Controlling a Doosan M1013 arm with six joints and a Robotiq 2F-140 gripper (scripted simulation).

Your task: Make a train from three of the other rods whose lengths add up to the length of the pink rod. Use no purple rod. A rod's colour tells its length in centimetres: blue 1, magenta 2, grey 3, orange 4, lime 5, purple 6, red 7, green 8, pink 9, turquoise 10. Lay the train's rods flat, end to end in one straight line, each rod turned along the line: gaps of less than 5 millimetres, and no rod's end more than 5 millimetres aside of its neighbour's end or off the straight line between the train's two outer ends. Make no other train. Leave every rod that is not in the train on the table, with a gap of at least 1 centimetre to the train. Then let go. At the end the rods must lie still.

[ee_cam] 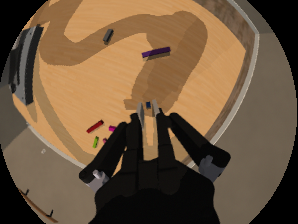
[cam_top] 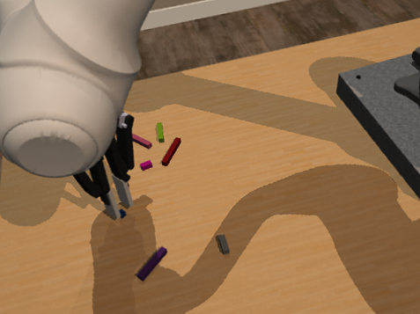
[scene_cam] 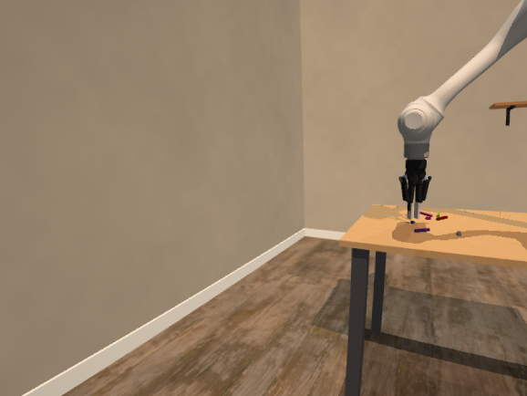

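Now: the blue rod 5 cm below my hand. Round my hand: magenta rod 9 cm to the right, 7 cm behind, 5 cm below; purple rod 12 cm to the left, 5 cm below, 1 cm behind; red rod 13 cm behind, 10 cm to the right, 5 cm below.
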